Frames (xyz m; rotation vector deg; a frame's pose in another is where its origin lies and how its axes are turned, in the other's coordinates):
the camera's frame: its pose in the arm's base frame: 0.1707 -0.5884 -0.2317 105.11 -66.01 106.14
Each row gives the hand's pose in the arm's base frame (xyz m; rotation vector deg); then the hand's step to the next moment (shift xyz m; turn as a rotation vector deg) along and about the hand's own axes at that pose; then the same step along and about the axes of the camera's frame.
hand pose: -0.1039 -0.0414 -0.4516 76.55 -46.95 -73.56
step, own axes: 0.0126 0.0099 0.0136 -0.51 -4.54 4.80
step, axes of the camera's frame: 0.0147 0.0143 0.0045 -2.64 4.84 -3.68
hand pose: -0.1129 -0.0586 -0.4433 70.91 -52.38 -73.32
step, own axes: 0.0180 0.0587 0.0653 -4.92 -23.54 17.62
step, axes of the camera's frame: 0.0796 0.0359 -0.0202 -16.54 18.50 -16.52
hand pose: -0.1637 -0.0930 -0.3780 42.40 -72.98 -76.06
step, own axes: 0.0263 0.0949 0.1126 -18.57 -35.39 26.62
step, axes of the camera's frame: 0.1192 0.0054 -0.0903 -31.08 20.38 -30.40
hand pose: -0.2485 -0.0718 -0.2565 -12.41 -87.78 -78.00
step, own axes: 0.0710 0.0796 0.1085 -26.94 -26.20 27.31
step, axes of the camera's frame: 0.0933 -0.0673 -0.0995 -35.40 8.83 -28.76
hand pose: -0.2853 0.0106 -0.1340 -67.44 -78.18 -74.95
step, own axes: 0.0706 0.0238 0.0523 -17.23 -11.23 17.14
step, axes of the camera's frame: 0.0460 -0.0680 -0.0393 -22.48 1.78 -14.43
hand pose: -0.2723 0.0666 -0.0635 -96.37 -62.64 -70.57
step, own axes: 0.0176 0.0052 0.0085 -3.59 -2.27 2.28
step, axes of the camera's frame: 0.0090 -0.0181 -0.0012 -3.96 1.28 -2.43
